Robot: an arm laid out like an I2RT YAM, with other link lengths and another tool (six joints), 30 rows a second.
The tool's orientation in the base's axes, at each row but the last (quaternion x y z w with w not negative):
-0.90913 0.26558 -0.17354 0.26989
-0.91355 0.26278 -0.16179 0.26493
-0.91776 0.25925 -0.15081 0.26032
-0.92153 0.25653 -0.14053 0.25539
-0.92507 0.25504 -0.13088 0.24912
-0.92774 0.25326 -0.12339 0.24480
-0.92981 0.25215 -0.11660 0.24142
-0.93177 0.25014 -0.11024 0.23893
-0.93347 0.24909 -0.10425 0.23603
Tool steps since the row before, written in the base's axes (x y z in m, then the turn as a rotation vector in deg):
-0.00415 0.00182 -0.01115 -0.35 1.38 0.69
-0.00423 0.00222 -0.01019 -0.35 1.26 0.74
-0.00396 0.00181 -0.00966 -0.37 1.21 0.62
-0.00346 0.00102 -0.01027 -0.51 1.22 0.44
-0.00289 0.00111 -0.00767 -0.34 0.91 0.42
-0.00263 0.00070 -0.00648 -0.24 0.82 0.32
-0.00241 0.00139 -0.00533 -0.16 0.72 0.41
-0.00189 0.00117 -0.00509 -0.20 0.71 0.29
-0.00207 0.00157 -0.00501 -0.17 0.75 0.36
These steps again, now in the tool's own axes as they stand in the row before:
-0.00628 0.00682 0.00768 -0.96 -1.25 -0.16
-0.00627 0.00587 0.00727 -0.88 -1.19 -0.25
-0.00562 0.00562 0.00700 -0.89 -1.08 -0.18
-0.00474 0.00621 0.00758 -1.03 -0.93 -0.08
-0.00389 0.00439 0.00583 -0.72 -0.76 -0.12
-0.00326 0.00390 0.00485 -0.60 -0.68 -0.04
-0.00327 0.00265 0.00429 -0.47 -0.69 -0.12
-0.00265 0.00244 0.00423 -0.51 -0.60 -0.04
-0.00296 0.00213 0.00431 -0.50 -0.68 -0.07

